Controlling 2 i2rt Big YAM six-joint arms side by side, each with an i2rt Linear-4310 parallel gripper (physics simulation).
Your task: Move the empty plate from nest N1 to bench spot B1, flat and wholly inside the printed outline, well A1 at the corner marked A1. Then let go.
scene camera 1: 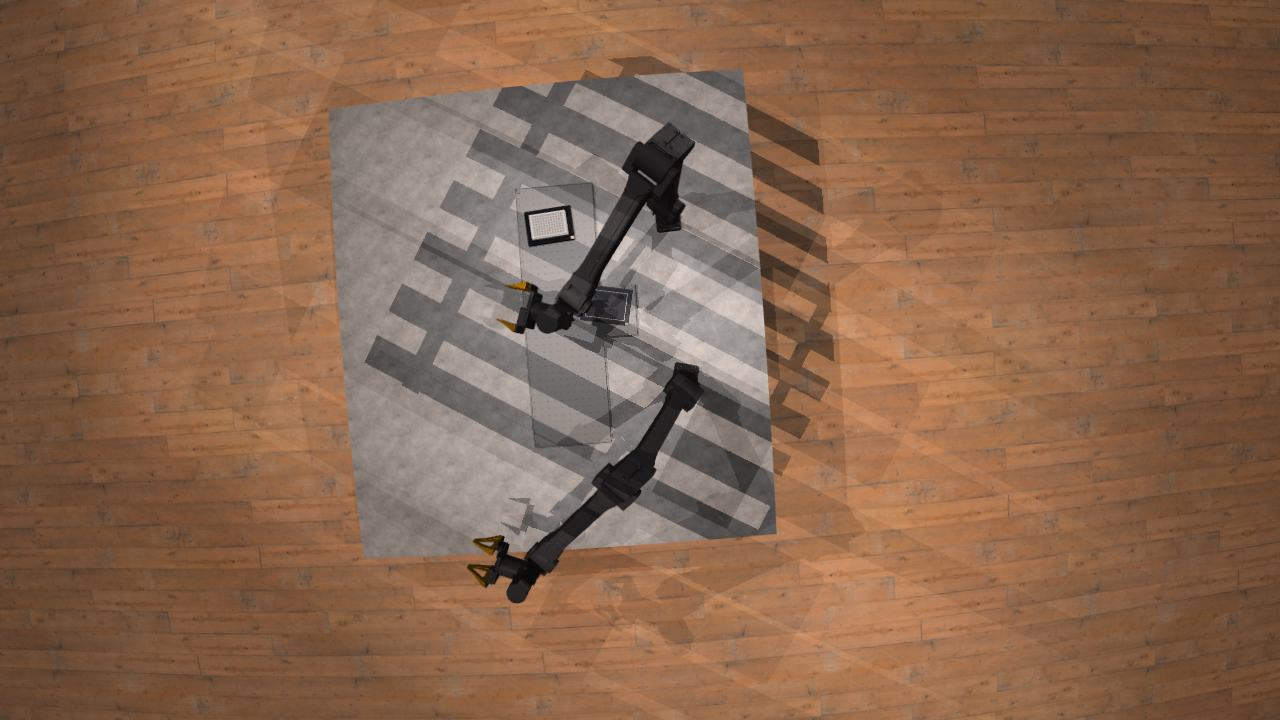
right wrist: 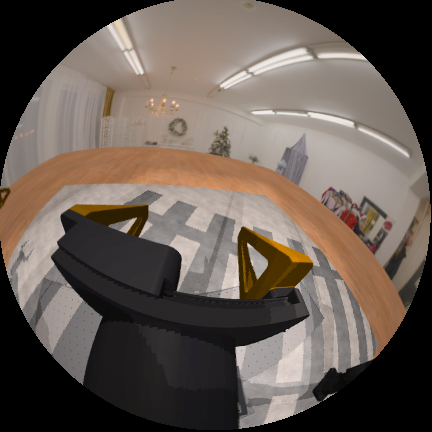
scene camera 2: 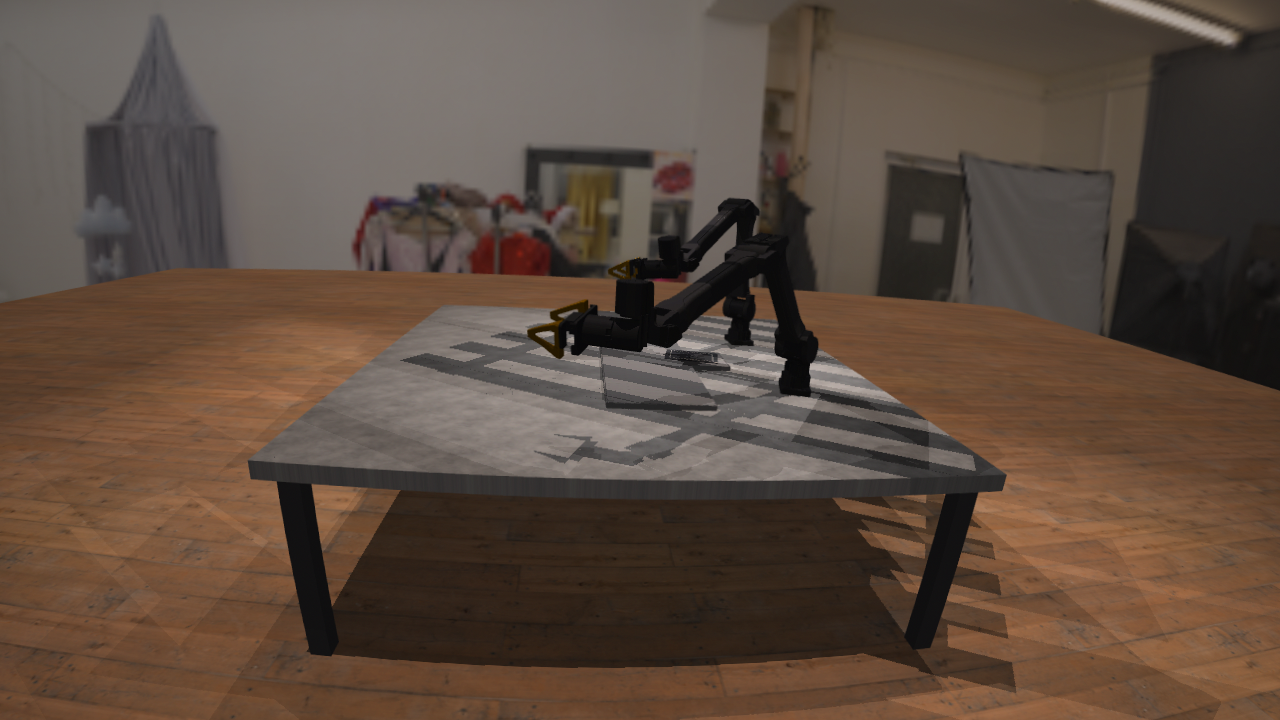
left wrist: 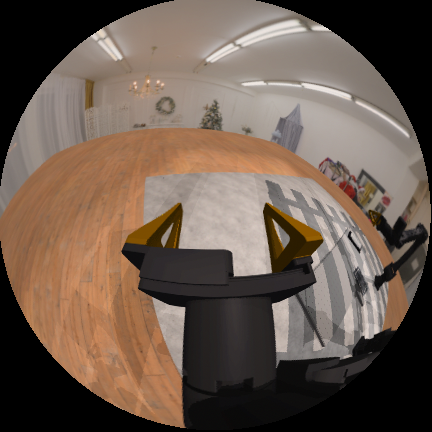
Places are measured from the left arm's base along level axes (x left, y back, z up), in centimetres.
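Where they show: left gripper, between the fingertips: (scene camera 1: 470,553) (scene camera 2: 539,323) (left wrist: 223,206); right gripper, between the fingertips: (scene camera 1: 501,302) (right wrist: 192,221) (scene camera 2: 612,270) (left wrist: 370,211); left arm's base, origin of its link: (scene camera 1: 684,380) (scene camera 2: 793,389); right arm's base, origin of its link: (scene camera 1: 667,215) (scene camera 2: 738,341) (left wrist: 375,282).
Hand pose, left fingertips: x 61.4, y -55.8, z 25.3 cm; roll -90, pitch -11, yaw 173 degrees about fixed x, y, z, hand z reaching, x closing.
Things, the pixels of their top centre, and the offset from my left fingertips. Level surfaces: height alone.
- white plate, centre of its top: (scene camera 1: 547,223) dx -106.1, dy -1.1, dz -21.4 cm
- black frame-like nest, centre of its top: (scene camera 1: 548,224) (left wrist: 355,240) dx -106.1, dy -1.1, dz -22.2 cm
- dark panel, centre of its top: (scene camera 2: 691,355) (scene camera 1: 606,304) (left wrist: 360,280) dx -82.5, dy +23.8, dz -23.8 cm
- perforated board, height of its surface: dz -24.0 cm
- grey table, height of its surface: dz -25.3 cm
A white plate (scene camera 1: 548,224) sits in a black frame-like nest (scene camera 1: 550,240) at the upper end of the perforated board in scene camera 1. A dark panel (scene camera 1: 615,306) with a thin light outline lies right of the board, partly covered by my right arm. The labels N1, B1 and A1 cannot be read. My right gripper (scene camera 1: 502,302) (scene camera 2: 610,268) (right wrist: 192,221) is open and empty, raised over the board's left side, below and left of the plate in scene camera 1. My left gripper (scene camera 1: 471,553) (scene camera 2: 539,324) (left wrist: 223,206) is open and empty, beyond the table's lower edge, far from the plate.
The perforated board (scene camera 1: 569,385) (scene camera 2: 644,380) lies on the grey table (scene camera 1: 384,179) (scene camera 2: 402,429). My right forearm passes over the board and beside the outlined panel. My left arm reaches down-left past the board's lower end. Striped shadows cross the table.
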